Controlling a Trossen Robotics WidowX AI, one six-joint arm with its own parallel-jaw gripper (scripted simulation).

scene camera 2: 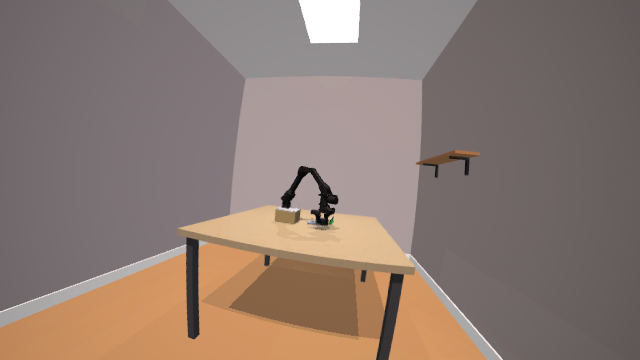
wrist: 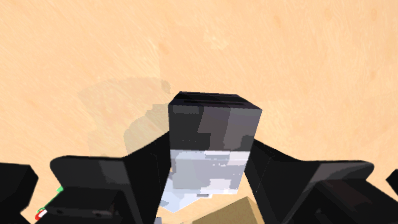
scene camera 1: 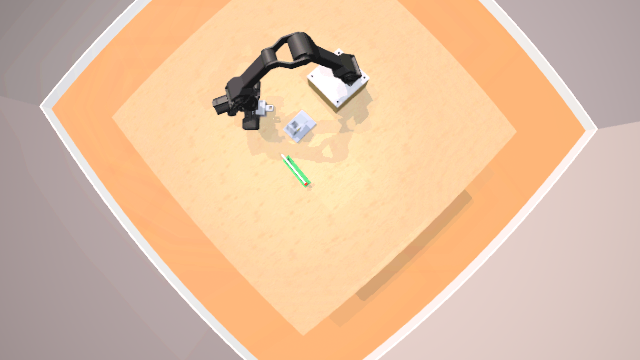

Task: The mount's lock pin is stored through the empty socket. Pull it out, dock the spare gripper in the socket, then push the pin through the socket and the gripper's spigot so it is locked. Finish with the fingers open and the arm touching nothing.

Labels:
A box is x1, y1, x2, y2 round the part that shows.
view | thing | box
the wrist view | my gripper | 0, 131, 397, 223
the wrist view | spare gripper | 168, 91, 262, 197

